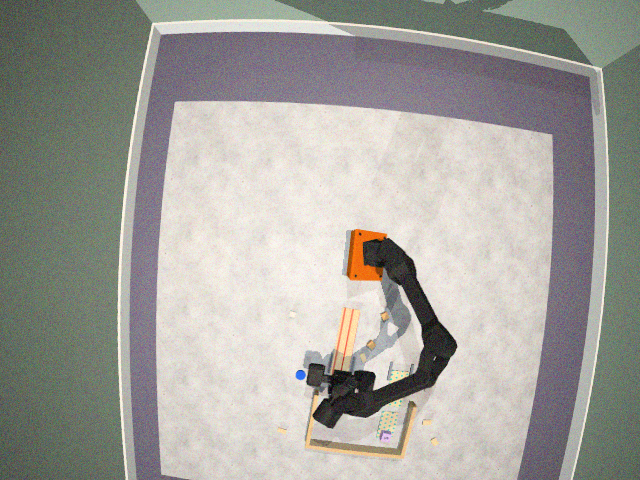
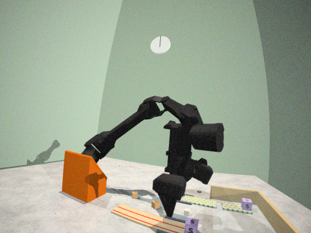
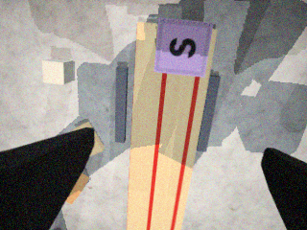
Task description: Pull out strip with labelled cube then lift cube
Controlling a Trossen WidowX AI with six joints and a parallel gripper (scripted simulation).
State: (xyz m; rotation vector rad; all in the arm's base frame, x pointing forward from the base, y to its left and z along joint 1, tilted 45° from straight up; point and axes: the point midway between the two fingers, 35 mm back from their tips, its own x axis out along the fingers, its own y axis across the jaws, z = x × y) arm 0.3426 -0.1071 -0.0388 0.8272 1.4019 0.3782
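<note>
Right now my gripper tip is 20 mm short of the blue disc, 120 mm to the left of it and 60 mm above it.
</note>
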